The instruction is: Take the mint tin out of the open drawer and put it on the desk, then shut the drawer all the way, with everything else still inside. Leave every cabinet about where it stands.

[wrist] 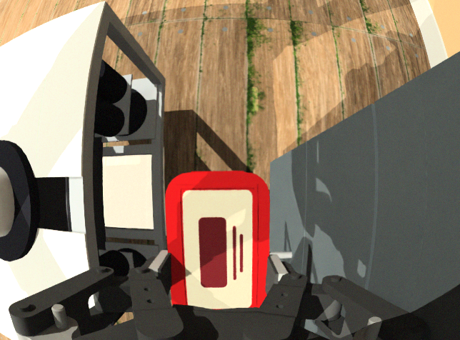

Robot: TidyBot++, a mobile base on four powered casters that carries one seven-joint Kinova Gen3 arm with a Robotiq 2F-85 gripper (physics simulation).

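Note:
The mint tin [217, 250], red with a cream label and dark red markings, is in the lower middle of the wrist view. My gripper [218, 267] is shut on it, with one fingertip against each long side. The tin's near end is hidden by the gripper. A large grey-blue furniture surface [345, 170] fills the right side, close beside the tin. A short light bar [281, 255] shows by the right fingertip and looks like part of a handle. The inside of the drawer does not show, and I cannot tell which face of the furniture this is.
My white mobile base [45, 85] with its dark frame [159, 120] and black wheels fills the left, close beside the tin. The wooden floor [225, 90] shows between base and grey furniture. A pale edge [431, 37] stands at the upper right.

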